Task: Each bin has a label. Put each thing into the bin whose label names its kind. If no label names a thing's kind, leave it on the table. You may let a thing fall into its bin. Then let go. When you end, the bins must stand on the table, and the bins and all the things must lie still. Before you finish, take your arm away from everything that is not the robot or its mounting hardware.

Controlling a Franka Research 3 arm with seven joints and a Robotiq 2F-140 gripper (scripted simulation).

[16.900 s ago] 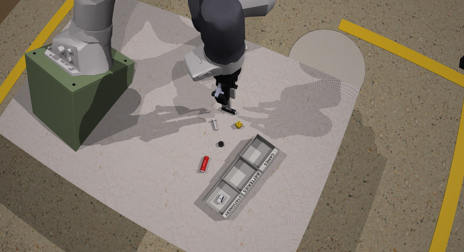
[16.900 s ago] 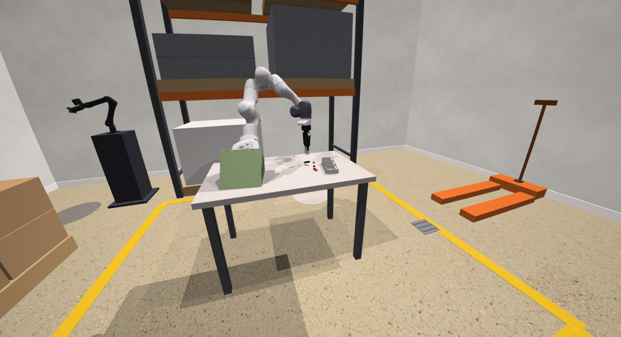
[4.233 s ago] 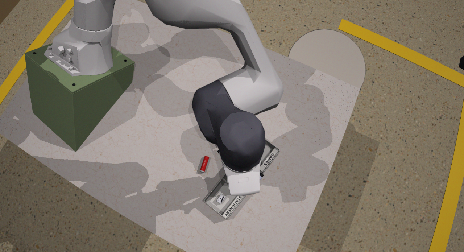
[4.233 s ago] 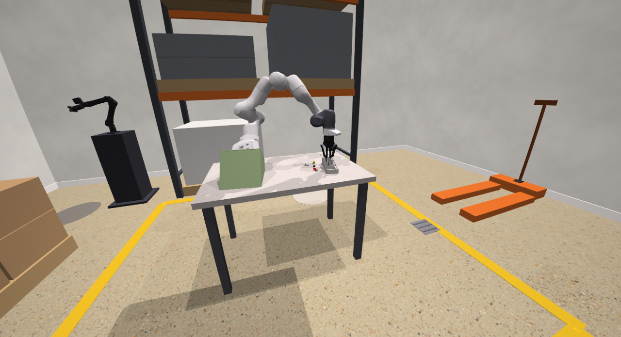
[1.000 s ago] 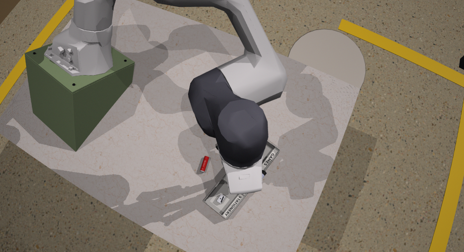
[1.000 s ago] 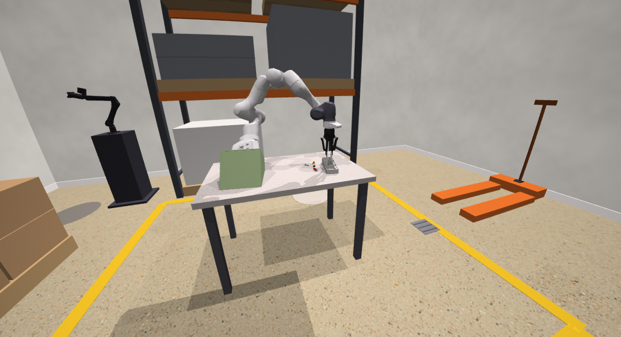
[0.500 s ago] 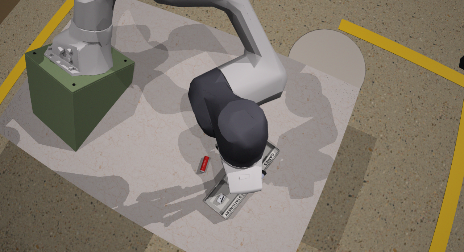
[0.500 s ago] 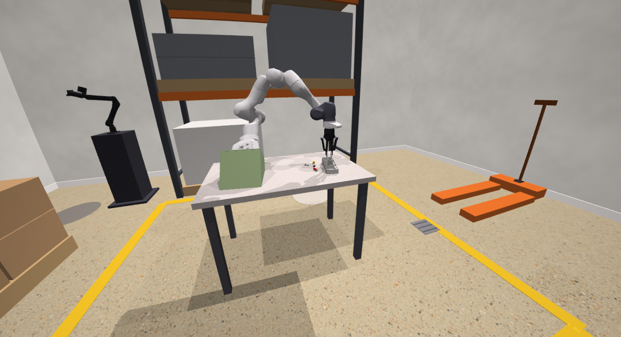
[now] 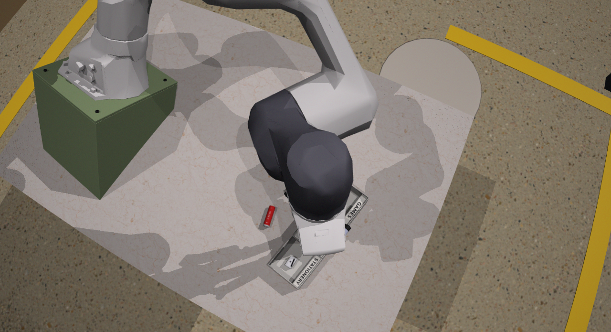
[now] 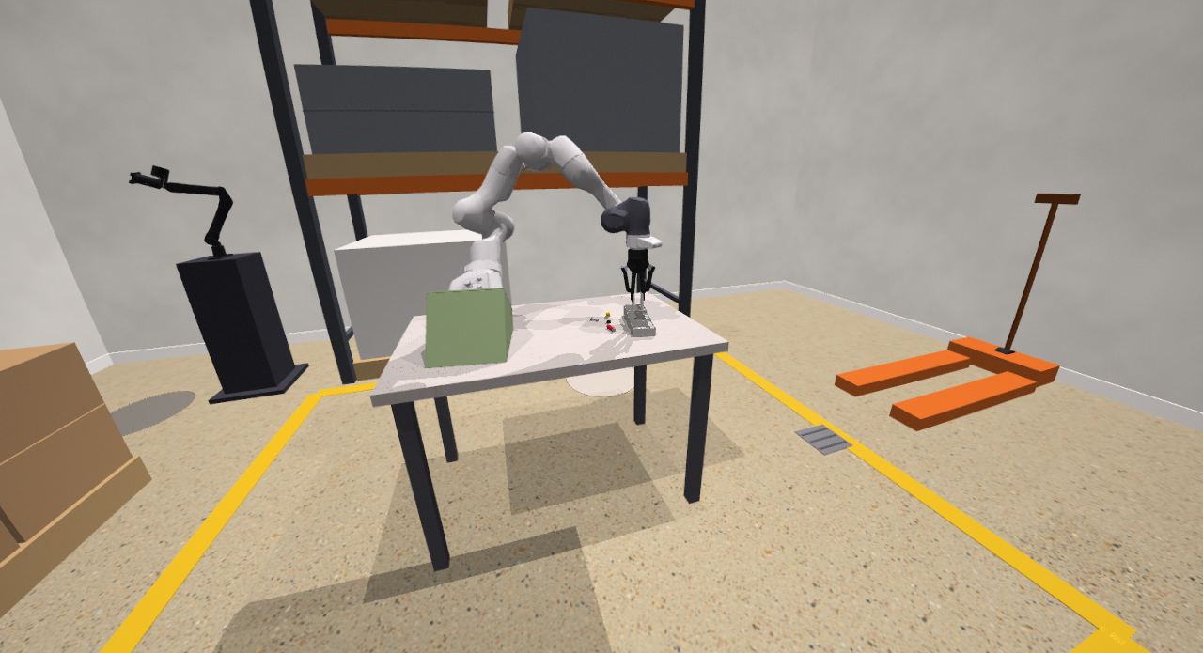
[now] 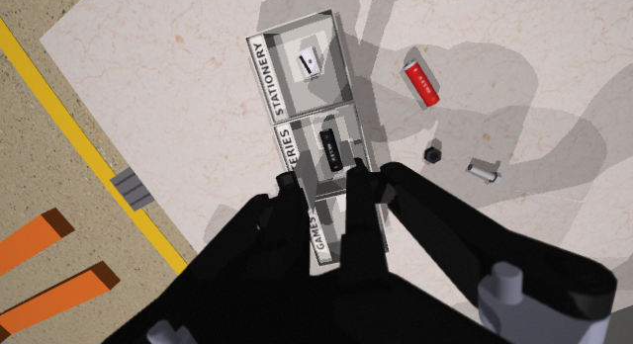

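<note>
The red battery is 110 mm behind my hand, 90 mm below it and 10 mm to the right of it. Round my hand: black nut: 100 mm below, 100 mm behind, 70 mm to the left; then black battery: 90 mm below, 10 mm to the left; then yellow die: 150 mm to the left, 90 mm below, 70 mm behind.
</note>
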